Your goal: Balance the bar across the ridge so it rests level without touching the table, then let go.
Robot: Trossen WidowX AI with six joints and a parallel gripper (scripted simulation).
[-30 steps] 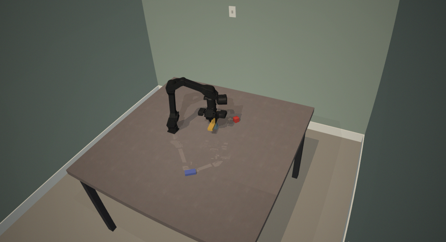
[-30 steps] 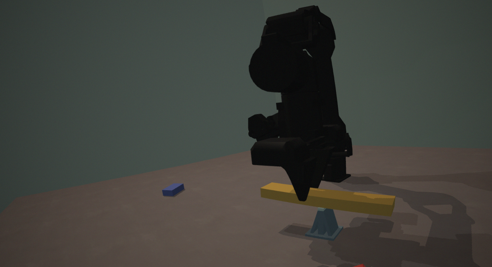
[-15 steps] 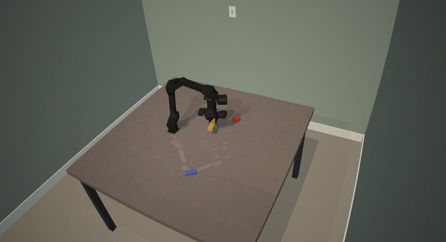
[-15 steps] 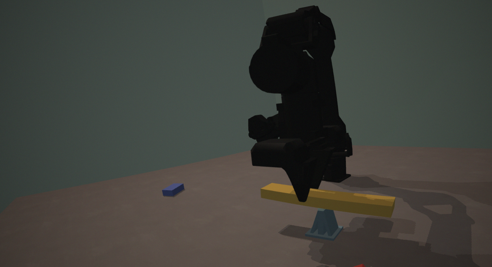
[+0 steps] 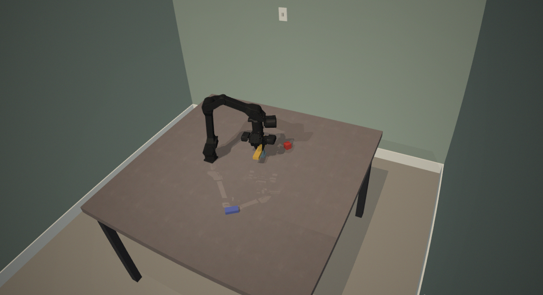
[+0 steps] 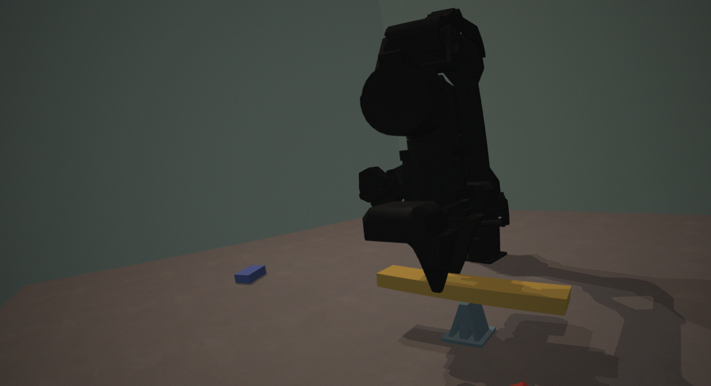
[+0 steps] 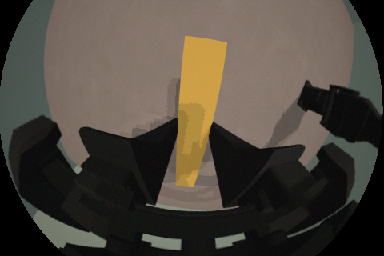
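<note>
The yellow bar is 3 cm to the left of my gripper tip and 1 cm behind it. Round my gripper tip: blue block (41 cm to the right, 6 cm ahead, 5 cm below); red cube (15 cm to the left, 10 cm ahead, 4 cm below).
</note>
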